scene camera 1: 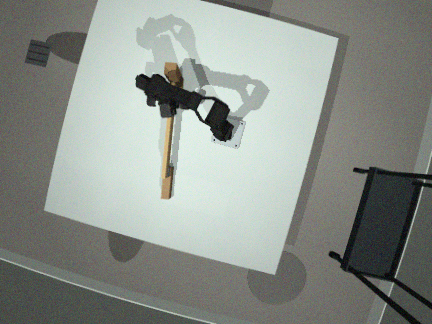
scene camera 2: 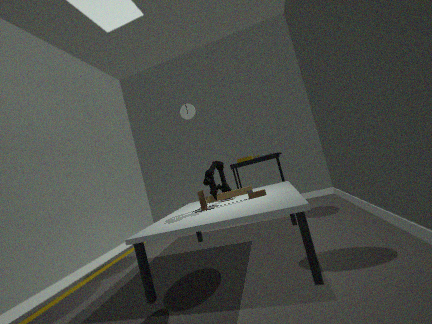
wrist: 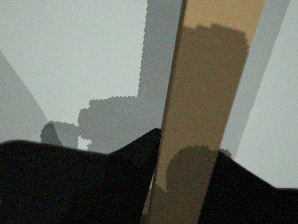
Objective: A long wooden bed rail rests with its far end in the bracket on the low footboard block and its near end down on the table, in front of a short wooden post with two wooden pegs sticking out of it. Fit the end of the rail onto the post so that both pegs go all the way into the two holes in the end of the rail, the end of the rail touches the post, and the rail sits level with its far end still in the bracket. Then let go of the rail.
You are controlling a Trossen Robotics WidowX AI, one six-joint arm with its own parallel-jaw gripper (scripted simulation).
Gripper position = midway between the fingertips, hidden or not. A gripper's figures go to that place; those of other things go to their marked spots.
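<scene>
My gripper (wrist: 174, 138) sits 0.11 m from the lens. I also see a wooden rail (wrist: 211, 51), and that rail is 0.05 m from the lens.
</scene>
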